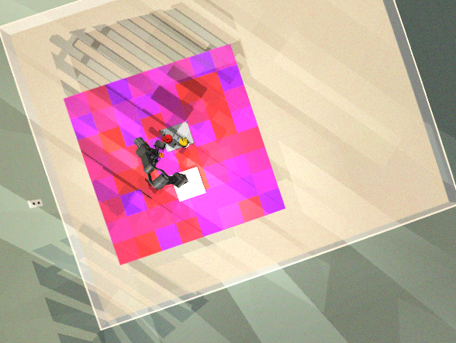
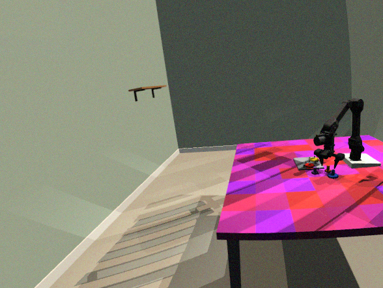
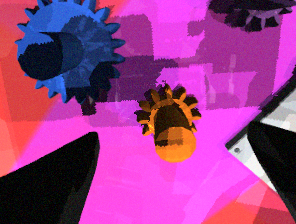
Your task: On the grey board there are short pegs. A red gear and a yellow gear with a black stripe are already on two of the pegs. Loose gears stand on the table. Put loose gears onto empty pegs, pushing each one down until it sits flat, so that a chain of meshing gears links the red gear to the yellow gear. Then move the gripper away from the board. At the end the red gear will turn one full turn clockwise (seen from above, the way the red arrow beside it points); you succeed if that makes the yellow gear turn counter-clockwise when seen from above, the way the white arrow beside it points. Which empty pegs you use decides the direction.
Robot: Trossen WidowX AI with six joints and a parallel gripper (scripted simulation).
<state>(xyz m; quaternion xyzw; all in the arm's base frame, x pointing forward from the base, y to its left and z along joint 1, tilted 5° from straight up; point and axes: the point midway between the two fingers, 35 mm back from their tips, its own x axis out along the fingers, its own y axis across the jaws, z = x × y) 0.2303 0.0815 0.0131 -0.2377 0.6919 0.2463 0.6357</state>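
My gripper tip is 9 cm to the left of the red gear, 9 cm short of it and 1 cm above it. From my gripper tip the other things lie so: orange gear: 1 cm below; purple gear: 9 cm ahead, 1 cm below; blue gear: 7 cm to the left, 1 cm below.
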